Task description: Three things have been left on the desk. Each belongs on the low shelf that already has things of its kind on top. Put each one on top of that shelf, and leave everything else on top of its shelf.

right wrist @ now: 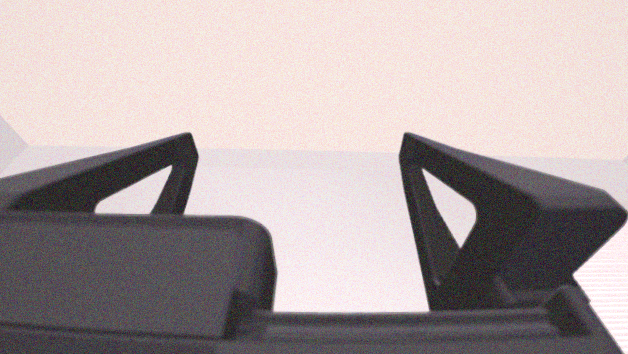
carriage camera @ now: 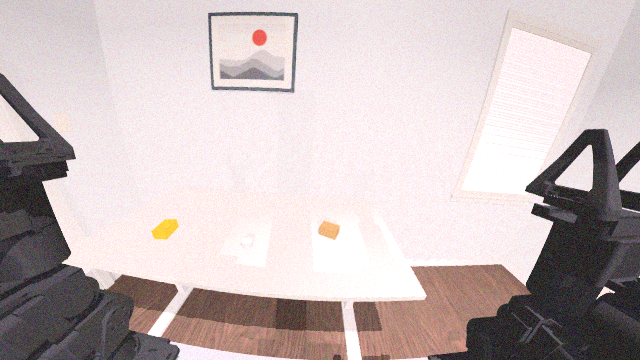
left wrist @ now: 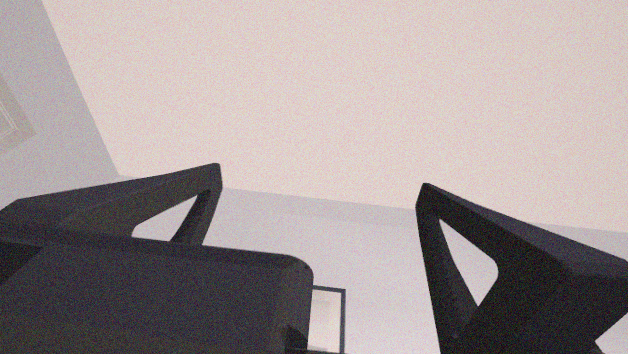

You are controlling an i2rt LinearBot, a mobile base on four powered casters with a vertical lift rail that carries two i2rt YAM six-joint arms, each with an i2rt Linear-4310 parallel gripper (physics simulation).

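Frame: origin at the left arm's base, x left, y back, z up, level; millimetres.
Seen in the pictures: left gripper, fingertip midpoint: (left wrist: 319, 184); right gripper, fingertip midpoint: (right wrist: 297, 144) (carriage camera: 626, 134); left arm's base, link origin: (carriage camera: 119, 359).
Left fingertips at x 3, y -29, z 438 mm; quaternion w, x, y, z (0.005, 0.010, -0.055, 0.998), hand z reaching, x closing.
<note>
Offsets run from my left fingertips to a thing's middle. Level surfaces: height alone.
In the carriage camera, a yellow block @[dz -584, dx +392, dy -476 mm] (carriage camera: 165, 229) lies on the white desk @[dz -607 mm] (carriage camera: 200, 272) toward its left end. An orange-brown block @[dz -582, dx -421, dy -595 mm] (carriage camera: 329, 230) lies on the desk right of its middle. A small white thing @[dz -594, dx -39, dy -467 mm] (carriage camera: 247, 241), washed out by glare, lies between them; its shape is hard to tell. My left gripper (left wrist: 319, 184) is open, with no object between its fingers, raised high at the picture's left. My right gripper (right wrist: 297, 144) is open and empty, raised at the picture's right. Both are well away from the blocks. No low shelf shows in these views.
A framed picture (carriage camera: 210, 55) hangs on the wall behind the desk. A window (carriage camera: 532, 110) is at the right. The desk stands on white legs (carriage camera: 351, 330) over a brown wooden floor @[dz -1326 mm] (carriage camera: 460, 295). The arms fill both lower corners.
</note>
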